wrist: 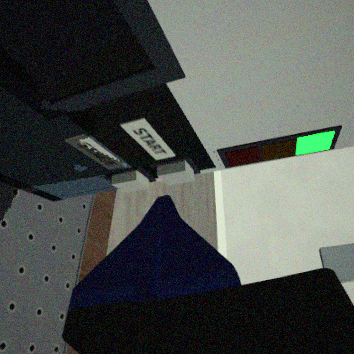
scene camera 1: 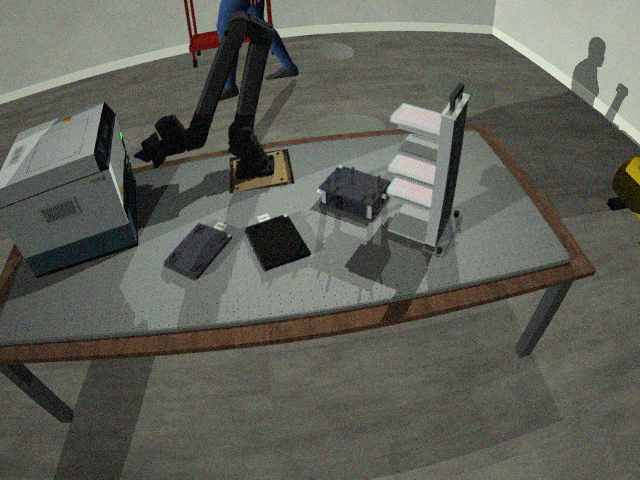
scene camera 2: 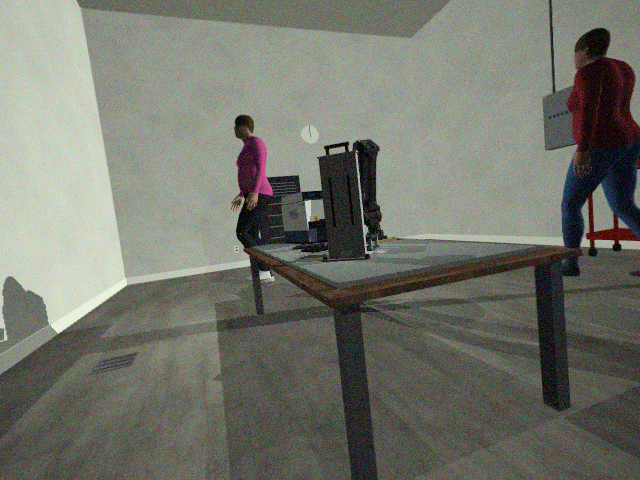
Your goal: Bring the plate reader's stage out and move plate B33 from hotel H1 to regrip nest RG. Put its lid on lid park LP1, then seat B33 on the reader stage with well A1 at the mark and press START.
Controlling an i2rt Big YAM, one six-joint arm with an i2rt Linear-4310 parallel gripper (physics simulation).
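Frame: origin at the arm's base, x left, y back, z up, level; centimetres.
Seen in the pictures: gripper, fingertip midpoint: (wrist: 165, 204) (scene camera 1: 134, 155); arm's base at its link origin: (scene camera 1: 255, 168).
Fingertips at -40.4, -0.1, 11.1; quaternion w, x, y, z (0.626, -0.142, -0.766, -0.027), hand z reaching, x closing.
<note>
Offsets run from my fingertips to a thing's top centre, as dx, dy, dz. "spot": to the spot under its first point.
The grey plate reader {-15.7, -19.7, +21.5} (scene camera 1: 77, 186) (scene camera 2: 295, 219) stands at the table's left end in scene camera 1. In the wrist view its START button {-3.1, +0.8, +1.0} (wrist: 175, 172) and STAGE button {-3.1, +0.8, -2.2} (wrist: 131, 179) sit side by side, and its indicator {spot: -3.1, +0.8, +8.4} (wrist: 315, 143) glows green. My gripper (scene camera 1: 139, 155) (wrist: 165, 204) is shut and empty, its blue tip close to the buttons. I cannot tell whether the stage is out. The hotel (scene camera 1: 447, 175) (scene camera 2: 341, 206) holds several pale plates; B33 cannot be singled out. A dark raised stand (scene camera 1: 354, 187) is beside it. LP1 and RG labels are unreadable.
Two flat dark pads {spot: +26.7, -35.6, -10.4} (scene camera 1: 197, 250) {spot: +48.1, -34.1, -10.6} (scene camera 1: 277, 241) lie between the reader and the raised stand. My arm's base plate (scene camera 1: 283, 167) is near the back edge. People stand beyond the table, one in pink (scene camera 2: 253, 165) and one in red (scene camera 2: 602, 103).
</note>
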